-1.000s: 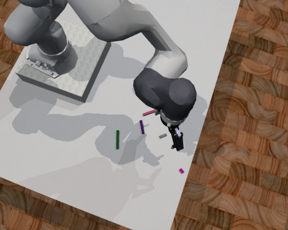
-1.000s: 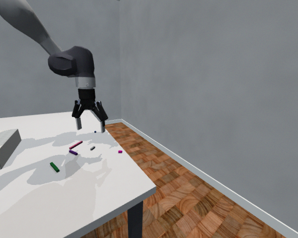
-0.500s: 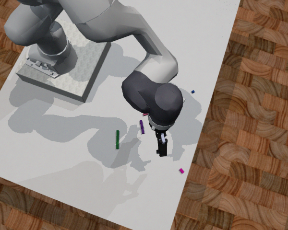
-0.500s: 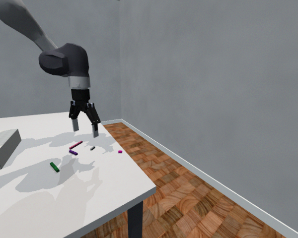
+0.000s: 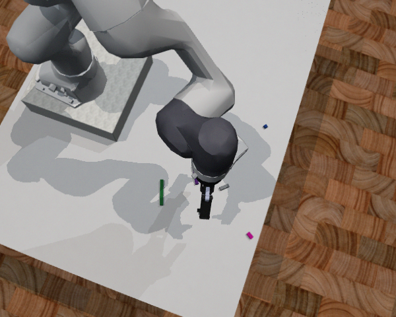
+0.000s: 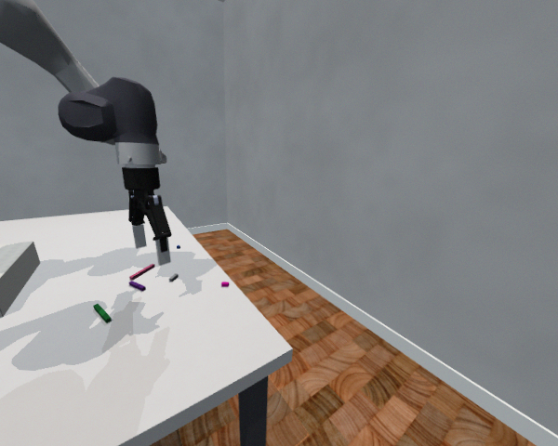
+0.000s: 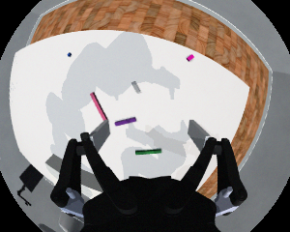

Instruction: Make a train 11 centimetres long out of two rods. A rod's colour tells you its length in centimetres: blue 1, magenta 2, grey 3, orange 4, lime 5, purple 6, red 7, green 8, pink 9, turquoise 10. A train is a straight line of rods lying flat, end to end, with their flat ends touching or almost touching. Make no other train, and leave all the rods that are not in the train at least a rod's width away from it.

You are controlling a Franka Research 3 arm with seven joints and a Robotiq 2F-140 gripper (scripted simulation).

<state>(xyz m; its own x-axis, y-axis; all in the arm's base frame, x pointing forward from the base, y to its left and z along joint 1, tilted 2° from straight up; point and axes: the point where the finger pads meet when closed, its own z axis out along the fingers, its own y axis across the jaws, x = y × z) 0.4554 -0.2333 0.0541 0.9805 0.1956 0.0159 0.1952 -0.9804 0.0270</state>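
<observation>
The green rod lies 13 cm behind my hand, 3 cm to the right of it and 12 cm below it. From my hand the other things lie so: grey rod 6 cm ahead, 4 cm to the left, 12 cm below; then pink rod 1 cm behind, 14 cm to the left, 12 cm below; then purple rod 4 cm behind, 6 cm to the left, 12 cm below.
</observation>
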